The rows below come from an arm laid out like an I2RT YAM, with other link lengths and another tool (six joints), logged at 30 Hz.
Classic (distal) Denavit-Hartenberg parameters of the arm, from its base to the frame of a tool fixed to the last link. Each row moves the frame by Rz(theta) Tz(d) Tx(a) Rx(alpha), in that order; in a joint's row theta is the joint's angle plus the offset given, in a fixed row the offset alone. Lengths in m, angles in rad.
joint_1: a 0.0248; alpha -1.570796; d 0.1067; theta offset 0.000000
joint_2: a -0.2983; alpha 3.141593; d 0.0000; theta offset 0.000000
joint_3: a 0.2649; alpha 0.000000; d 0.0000; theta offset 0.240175
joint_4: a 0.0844; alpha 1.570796; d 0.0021; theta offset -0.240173
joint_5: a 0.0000; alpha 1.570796; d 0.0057; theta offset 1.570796
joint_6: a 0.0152; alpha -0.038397; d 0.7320; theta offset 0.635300
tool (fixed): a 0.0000; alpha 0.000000; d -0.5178; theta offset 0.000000
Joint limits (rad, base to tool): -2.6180..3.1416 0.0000..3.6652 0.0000..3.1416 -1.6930..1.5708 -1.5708..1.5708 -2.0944..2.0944
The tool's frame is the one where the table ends.
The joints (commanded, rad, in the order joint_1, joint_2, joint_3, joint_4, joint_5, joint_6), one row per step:
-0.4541, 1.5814, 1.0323, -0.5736, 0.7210, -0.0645
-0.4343, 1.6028, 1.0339, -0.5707, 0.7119, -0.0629
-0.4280, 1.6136, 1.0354, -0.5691, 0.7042, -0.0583
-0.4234, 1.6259, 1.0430, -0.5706, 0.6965, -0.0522
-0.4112, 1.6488, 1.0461, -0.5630, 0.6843, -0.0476
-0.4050, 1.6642, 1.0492, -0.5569, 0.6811, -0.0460
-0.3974, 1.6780, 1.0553, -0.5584, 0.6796, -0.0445
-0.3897, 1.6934, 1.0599, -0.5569, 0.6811, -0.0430
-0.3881, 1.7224, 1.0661, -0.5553, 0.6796, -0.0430
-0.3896, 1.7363, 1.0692, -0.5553, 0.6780, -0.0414
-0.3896, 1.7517, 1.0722, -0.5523, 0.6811, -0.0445
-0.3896, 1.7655, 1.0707, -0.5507, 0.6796, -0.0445
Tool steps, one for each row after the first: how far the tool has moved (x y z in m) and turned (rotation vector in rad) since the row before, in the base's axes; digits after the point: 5 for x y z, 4 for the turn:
0.00834, 0.00590, -0.00813, 0.0147, 0.0106, 0.0226
0.00347, 0.00229, -0.00433, 0.0096, 0.0007, 0.0063
0.00393, 0.00139, -0.00309, 0.0091, -0.0016, 0.0035
0.00718, 0.00399, -0.00830, 0.0153, 0.0034, 0.0138
0.00407, 0.00140, -0.00448, 0.0052, 0.0034, 0.0063
0.00363, 0.00195, -0.00338, 0.0049, 0.0069, 0.0071
0.00341, 0.00162, -0.00381, 0.0023, 0.0081, 0.0061
0.00206, 0.00009, -0.00880, 0.0093, 0.0191, 0.0021
0.00019, -0.00047, -0.00441, 0.0055, 0.0083, -0.0021
0.00073, -0.00079, -0.00408, 0.0009, 0.0119, 0.0012
-0.00054, 0.00047, -0.00573, 0.0065, 0.0121, 0.0005

